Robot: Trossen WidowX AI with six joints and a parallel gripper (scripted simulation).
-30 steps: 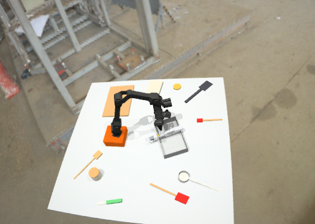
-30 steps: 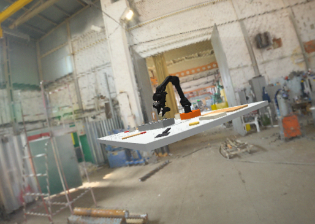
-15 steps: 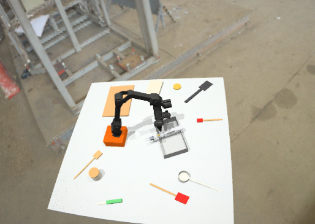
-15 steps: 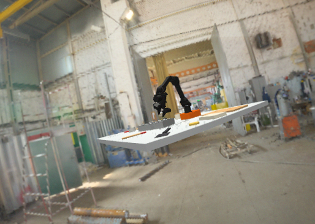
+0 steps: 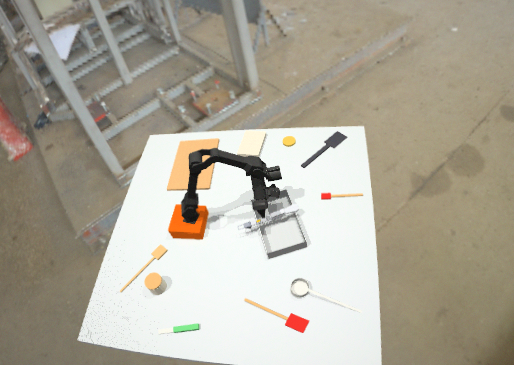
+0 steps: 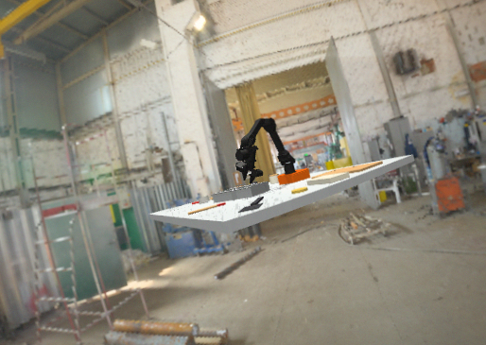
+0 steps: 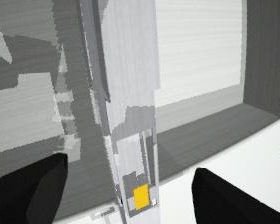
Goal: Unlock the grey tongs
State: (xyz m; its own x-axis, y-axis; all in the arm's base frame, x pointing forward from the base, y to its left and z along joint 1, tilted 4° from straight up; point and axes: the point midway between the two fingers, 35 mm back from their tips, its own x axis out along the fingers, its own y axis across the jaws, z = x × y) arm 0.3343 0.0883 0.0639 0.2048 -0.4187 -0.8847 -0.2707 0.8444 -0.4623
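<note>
My gripper tip is now 2 cm past the yellow lock piece, 2 cm to the left of it and 1 cm above it. Also, from my gripper tip: cream block 23 cm behind, 48 cm to the left, 6 cm below; red spatula 19 cm ahead, 41 cm to the right, 7 cm below; grey roasting tin 6 cm ahead, 5 cm below.
</note>
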